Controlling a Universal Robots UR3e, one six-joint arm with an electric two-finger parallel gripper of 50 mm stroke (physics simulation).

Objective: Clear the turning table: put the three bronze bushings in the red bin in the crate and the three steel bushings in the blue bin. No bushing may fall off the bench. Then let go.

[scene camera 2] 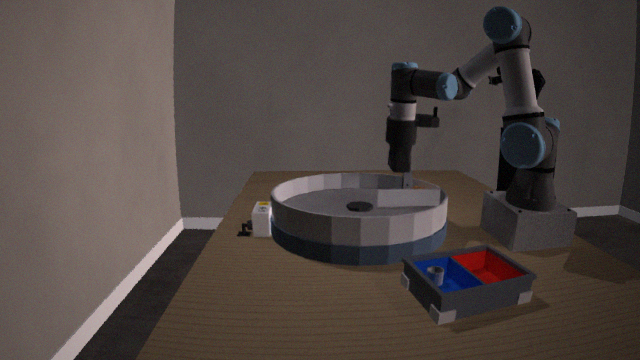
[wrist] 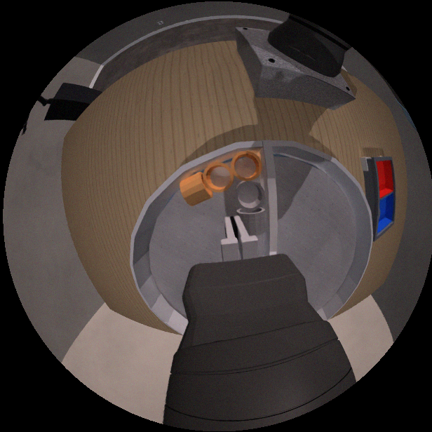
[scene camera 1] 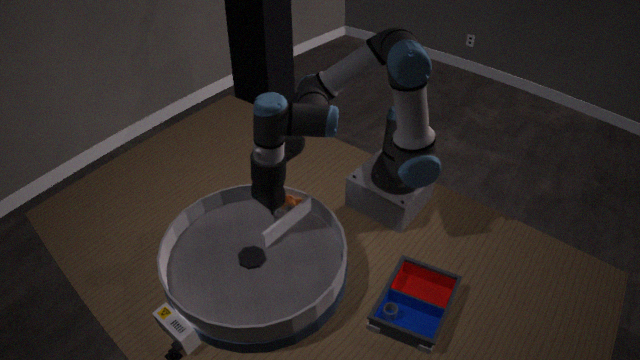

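Seen in the pictures: gripper, between the fingertips: (scene camera 1: 275,212); arm's base, origin of its link: (scene camera 2: 529,202) (scene camera 1: 395,178).
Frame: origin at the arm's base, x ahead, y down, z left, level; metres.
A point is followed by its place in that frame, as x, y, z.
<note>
In the wrist view one bronze bushing (wrist: 196,192) lies on its side; two more, a middle one (wrist: 218,189) and one by the divider (wrist: 246,178), show their round openings. They line the turning table's wall. A steel bushing (wrist: 261,195) shows its opening beside the white divider (wrist: 272,200) (scene camera 1: 287,222) {0.263, 0.011, -0.161} (scene camera 2: 407,198) {0.264, 0.014, -0.162}. Another steel bushing (wrist: 254,222) lies on its side between it and the fingers. The third steel bushing (scene camera 1: 390,317) {0.350, 0.070, 0.146} (scene camera 2: 438,278) {0.337, 0.067, 0.154} is in the blue bin (scene camera 1: 422,317) {0.311, 0.083, 0.207} (scene camera 2: 457,280) {0.299, 0.076, 0.157}. My gripper (wrist: 232,225) (scene camera 2: 407,185) {0.249, 0.010, -0.205} is shut and empty, just left of the lying steel bushing in the wrist view.
The walled turning table (scene camera 1: 252,330) {0.546, 0.003, -0.056} (scene camera 2: 360,227) {0.439, 0.011, 0.019} has a dark hub (scene camera 1: 251,257) {0.382, 0.028, -0.181} (scene camera 2: 360,206) {0.382, 0.028, -0.170}. The crate, with its red bin (scene camera 1: 425,285) {0.226, 0.083, 0.181} (scene camera 2: 490,267) {0.212, 0.074, 0.138}, stands beside it. A white box with a warning label (scene camera 1: 177,327) {0.616, 0.030, -0.201} (scene camera 2: 262,222) {0.613, 0.053, -0.170} is at the table's outer side.
</note>
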